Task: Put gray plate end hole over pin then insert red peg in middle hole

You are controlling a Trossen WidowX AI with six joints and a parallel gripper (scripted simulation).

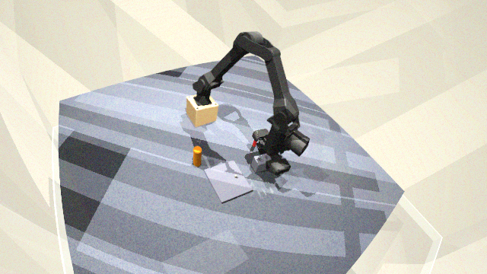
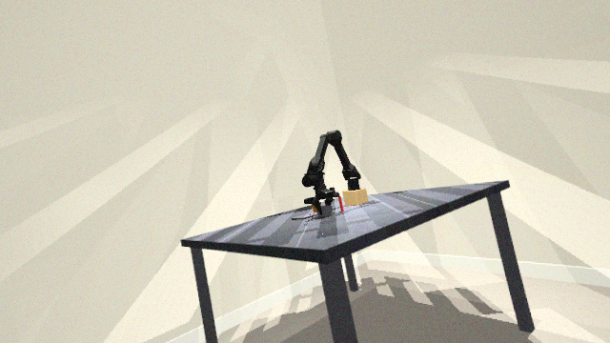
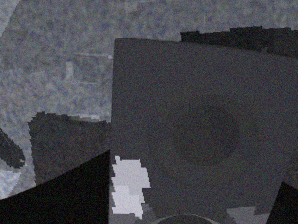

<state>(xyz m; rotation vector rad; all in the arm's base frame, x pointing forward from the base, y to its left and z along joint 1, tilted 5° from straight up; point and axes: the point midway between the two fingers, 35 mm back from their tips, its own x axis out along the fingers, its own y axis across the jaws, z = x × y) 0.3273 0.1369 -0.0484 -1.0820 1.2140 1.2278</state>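
Now: gripper tip 15 cm to the left of the base and 1 cm short of it. The rest, counted from my gripper tip: red peg 10 cm behind, 3 cm above, 1 cm to the left; orange cylinder 23 cm to the right, 10 cm behind, 3 cm above; gray plate 3 cm above.
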